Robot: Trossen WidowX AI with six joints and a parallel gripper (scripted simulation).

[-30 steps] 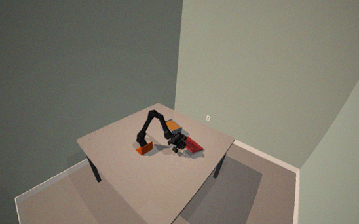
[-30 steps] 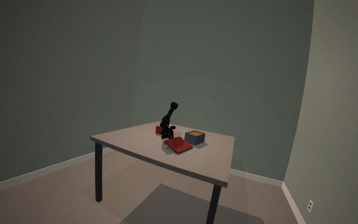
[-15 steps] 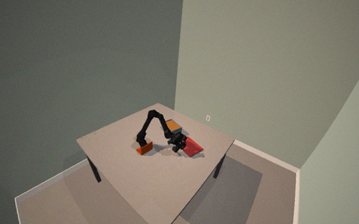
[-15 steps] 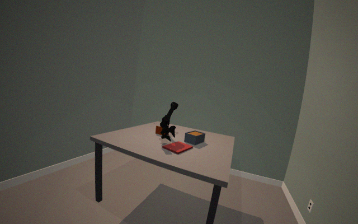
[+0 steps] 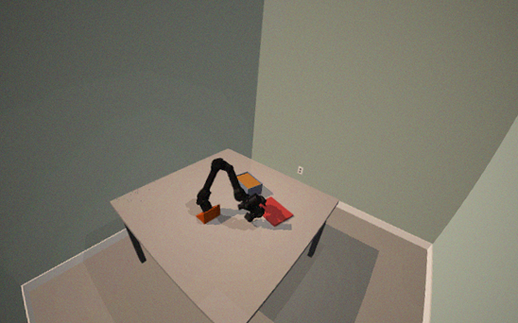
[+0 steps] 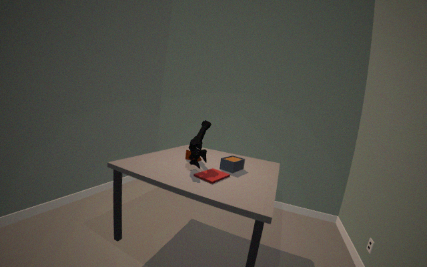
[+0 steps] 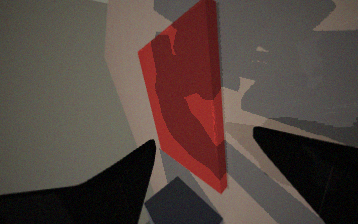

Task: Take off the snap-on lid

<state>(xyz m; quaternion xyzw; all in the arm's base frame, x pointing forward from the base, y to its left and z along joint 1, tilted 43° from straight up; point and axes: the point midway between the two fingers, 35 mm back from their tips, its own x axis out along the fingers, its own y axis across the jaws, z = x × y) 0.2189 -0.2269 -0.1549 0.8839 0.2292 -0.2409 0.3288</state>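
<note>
Now: the red lid 10 cm ahead of my gripper tip, 5 cm below it and 3 cm to the right of it. Also, from my gripper tip: grey-blue storage box 28 cm to the left, 18 cm ahead, 1 cm below.
</note>
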